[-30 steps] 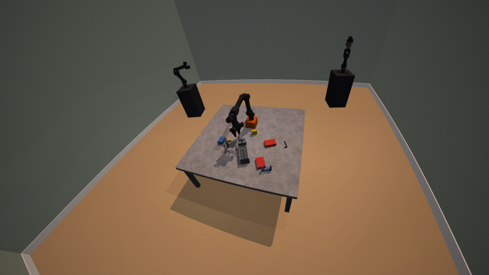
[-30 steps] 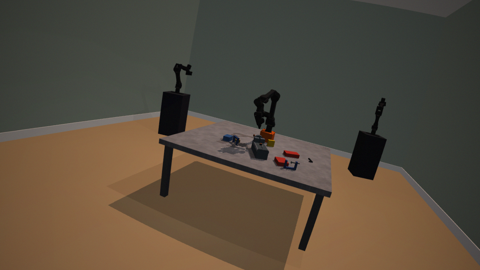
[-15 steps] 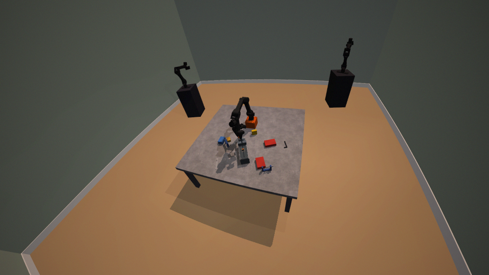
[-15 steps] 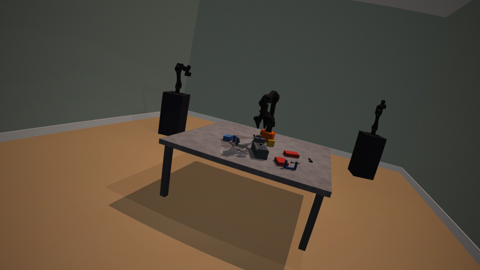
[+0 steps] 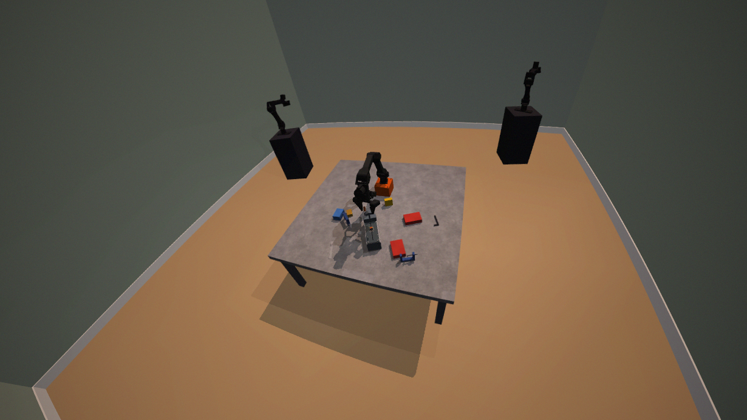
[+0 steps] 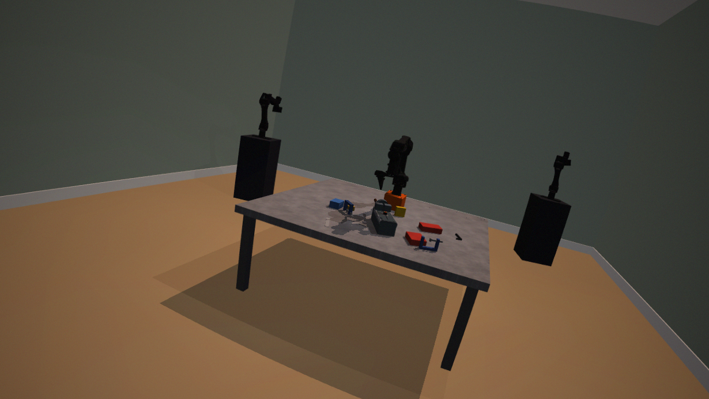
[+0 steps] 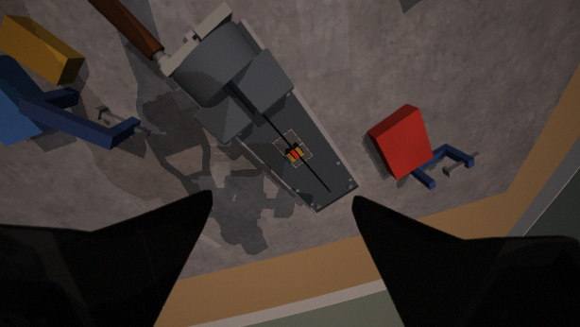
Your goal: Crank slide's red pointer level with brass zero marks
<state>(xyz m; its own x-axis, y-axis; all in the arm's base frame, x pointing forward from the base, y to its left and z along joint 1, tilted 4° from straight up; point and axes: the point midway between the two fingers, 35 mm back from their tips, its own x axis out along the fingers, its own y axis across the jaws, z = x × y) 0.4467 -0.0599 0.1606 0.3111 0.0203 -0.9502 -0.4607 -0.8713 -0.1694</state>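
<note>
The brown crank handle lies 13 cm behind my gripper tip, 6 cm to the right of it and 10 cm below it. Also, from my gripper tip: pale strip: 16 cm ahead, 27 cm to the right, 20 cm below; yellow cube: 29 cm behind, 10 cm to the left, 17 cm below; red pointer: 4 cm ahead, 1 cm to the left, 11 cm below.
</note>
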